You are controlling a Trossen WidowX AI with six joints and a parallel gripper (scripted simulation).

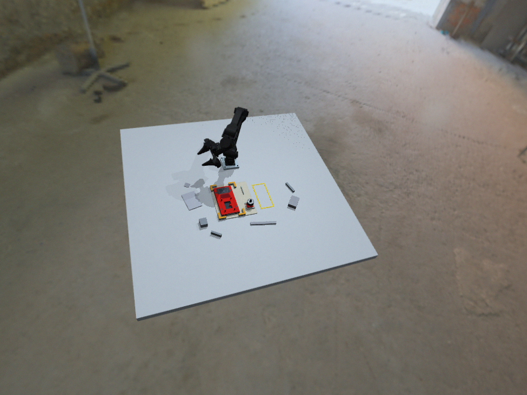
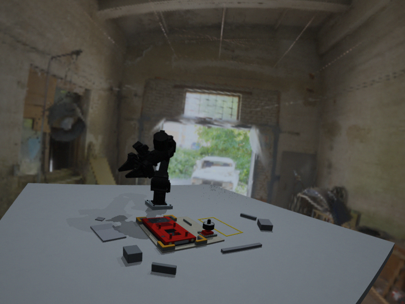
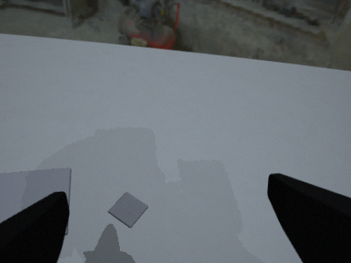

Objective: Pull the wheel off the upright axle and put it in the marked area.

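Right now the wheel is 230 mm ahead of my gripper tip, 270 mm to the left of it and 130 mm below it. From my gripper tip the other things lie so: flat plate (160 mm ahead, 60 mm to the right, 170 mm below); long bar (360 mm ahead, 330 mm to the left, 170 mm below); upright axle (230 mm ahead, 270 mm to the left, 140 mm below).
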